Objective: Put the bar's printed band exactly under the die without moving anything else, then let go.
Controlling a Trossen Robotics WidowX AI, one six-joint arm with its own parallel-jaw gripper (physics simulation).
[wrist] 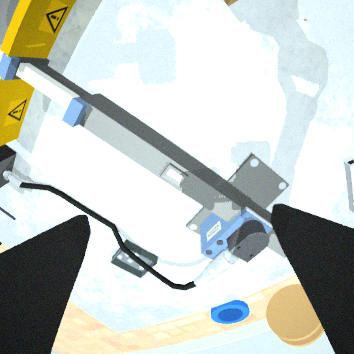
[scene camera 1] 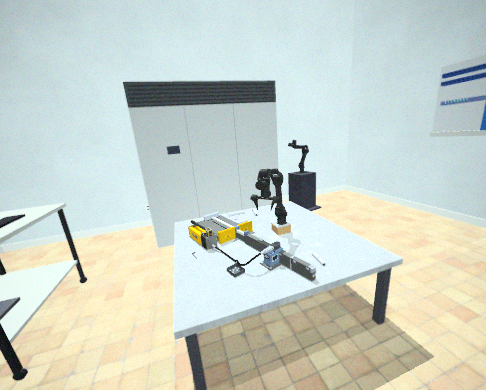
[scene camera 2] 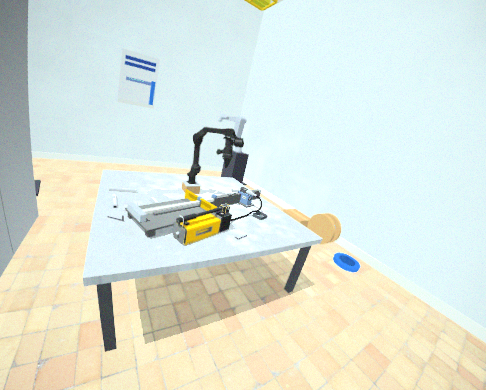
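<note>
A long pale bar lies across the yellow-sided machine and passes between two blue blocks; its printed band cannot be made out. It lines up with a long dark grey rail. At the rail's far part stands a blue unit with a dark round part; I cannot make out the die for certain. My gripper is open and empty, above the table, with its fingers wide apart. The rail and blue unit show beyond the fingers in the wrist view.
Yellow panels flank the machine. A black cable runs near a small dark box. A white stick and a thin dark hooked piece lie on the table.
</note>
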